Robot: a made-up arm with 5 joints.
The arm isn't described. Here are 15 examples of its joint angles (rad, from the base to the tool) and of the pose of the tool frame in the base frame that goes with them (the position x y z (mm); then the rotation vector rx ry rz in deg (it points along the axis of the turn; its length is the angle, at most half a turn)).
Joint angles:
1: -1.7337 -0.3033 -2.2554 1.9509 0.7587
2: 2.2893 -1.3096 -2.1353 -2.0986 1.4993
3: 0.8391 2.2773 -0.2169 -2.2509 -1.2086
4: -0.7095 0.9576 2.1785 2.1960 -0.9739
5: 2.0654 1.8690 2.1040 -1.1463 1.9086
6: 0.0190 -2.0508 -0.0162 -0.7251 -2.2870
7: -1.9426 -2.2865 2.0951 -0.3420 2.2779
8: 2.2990 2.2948 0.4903 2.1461 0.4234
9: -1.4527 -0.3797 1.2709 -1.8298 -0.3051
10: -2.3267 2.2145 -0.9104 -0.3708 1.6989
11: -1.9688 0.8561 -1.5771 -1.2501 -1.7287
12: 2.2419 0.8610 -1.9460 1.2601 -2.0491
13: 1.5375 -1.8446 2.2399 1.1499 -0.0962
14: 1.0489 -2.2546 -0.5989 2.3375 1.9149
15: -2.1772 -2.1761 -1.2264 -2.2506 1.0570
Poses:
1: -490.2 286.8 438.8 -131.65 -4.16 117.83
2: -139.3 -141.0 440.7 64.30 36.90 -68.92
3: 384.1 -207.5 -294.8 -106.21 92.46 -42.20
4: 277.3 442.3 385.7 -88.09 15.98 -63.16
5: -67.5 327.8 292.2 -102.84 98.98 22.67
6: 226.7 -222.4 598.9 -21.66 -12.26 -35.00
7: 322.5 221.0 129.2 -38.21 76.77 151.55
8: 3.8 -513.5 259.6 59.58 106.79 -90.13
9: -814.9 323.1 103.4 2.67 -90.23 -14.69
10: -541.2 125.7 118.1 169.15 11.43 -22.48
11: 20.7 545.0 489.1 -14.86 5.86 67.65
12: -128.5 -24.6 -427.2 53.13 136.40 20.94
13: 262.3 444.1 7.8 -92.00 84.26 35.40
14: -56.3 -3.5 353.8 -99.27 37.35 64.17
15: -503.7 9.6 259.3 118.33 -1.24 -53.79
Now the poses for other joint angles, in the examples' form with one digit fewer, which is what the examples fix.
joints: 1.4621 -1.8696 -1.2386 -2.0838 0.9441
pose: -399 253 -34 -34.1 -48.4 -34.9
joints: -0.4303 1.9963 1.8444 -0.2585 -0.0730
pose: -582 77 -387 93.1 -94.1 -38.1
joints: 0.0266 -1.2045 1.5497 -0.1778 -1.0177
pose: 331 424 754 -74.3 1.2 -46.3
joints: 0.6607 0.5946 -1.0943 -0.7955 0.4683
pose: 31 -794 544 37.5 -5.7 75.2
